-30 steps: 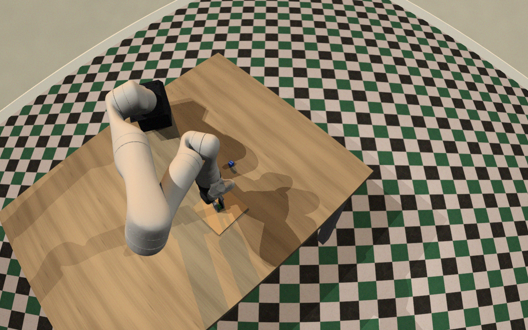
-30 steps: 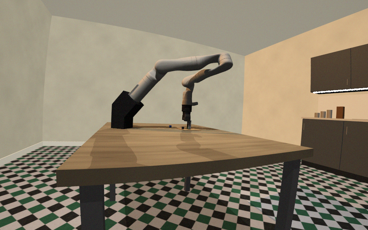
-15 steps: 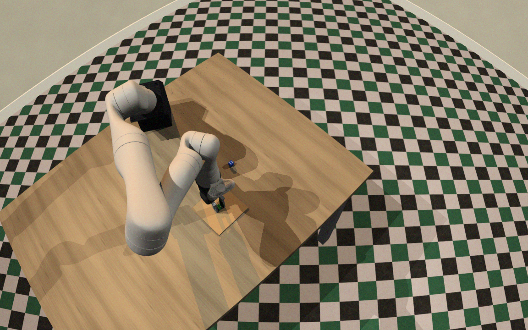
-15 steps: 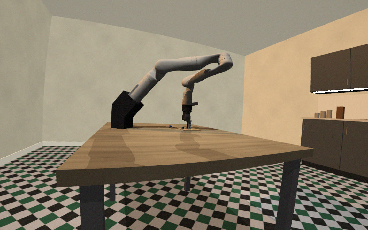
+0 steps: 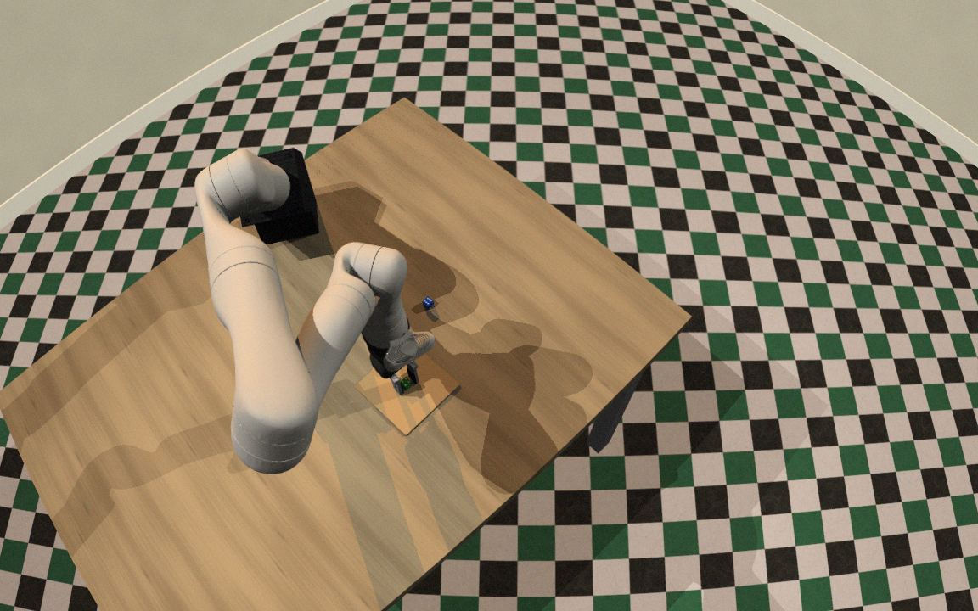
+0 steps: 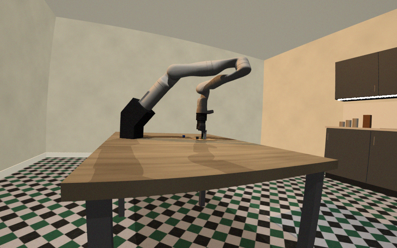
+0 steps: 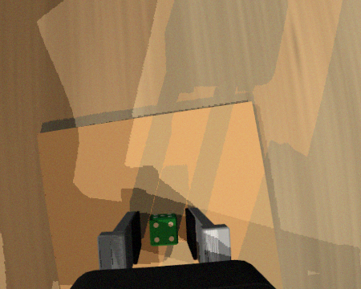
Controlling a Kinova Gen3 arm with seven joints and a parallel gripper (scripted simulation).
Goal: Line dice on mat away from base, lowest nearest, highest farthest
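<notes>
Now: hand 10 mm above the green die. Round my hand: blue die 140 mm to the left, 100 mm behind, 20 mm below; then black die 50 mm behind, 10 mm below; then orange mat 20 mm below.
</notes>
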